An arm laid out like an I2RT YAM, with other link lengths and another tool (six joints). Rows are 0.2 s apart.
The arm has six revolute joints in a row. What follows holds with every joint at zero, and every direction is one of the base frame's. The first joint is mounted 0.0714 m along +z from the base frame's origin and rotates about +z. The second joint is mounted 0.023 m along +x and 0.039 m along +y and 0.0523 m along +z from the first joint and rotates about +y. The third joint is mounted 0.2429 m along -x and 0.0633 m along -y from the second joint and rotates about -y. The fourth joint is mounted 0.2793 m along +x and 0.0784 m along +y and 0.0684 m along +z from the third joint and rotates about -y. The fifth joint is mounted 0.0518 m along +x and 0.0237 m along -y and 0.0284 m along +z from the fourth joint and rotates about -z. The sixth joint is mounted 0.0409 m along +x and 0.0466 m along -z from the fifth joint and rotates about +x. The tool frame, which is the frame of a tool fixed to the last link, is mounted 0.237 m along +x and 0.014 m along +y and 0.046 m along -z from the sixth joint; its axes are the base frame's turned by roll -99.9, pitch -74.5 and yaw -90 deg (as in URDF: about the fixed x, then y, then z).
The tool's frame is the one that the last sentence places.
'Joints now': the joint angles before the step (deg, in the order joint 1, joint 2, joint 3, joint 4, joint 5, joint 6). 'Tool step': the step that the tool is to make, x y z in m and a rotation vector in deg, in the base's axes. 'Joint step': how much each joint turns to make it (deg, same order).
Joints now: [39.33, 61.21, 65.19, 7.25, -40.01, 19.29]
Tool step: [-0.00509, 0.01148, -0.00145, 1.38, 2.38, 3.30]
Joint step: [0.26, 2.87, -0.20, 4.87, -2.43, 4.20]
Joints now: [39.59, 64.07, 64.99, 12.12, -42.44, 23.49]
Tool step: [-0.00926, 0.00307, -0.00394, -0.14, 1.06, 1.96]
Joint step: [0.46, 0.35, -0.41, 0.70, -1.33, 1.22]
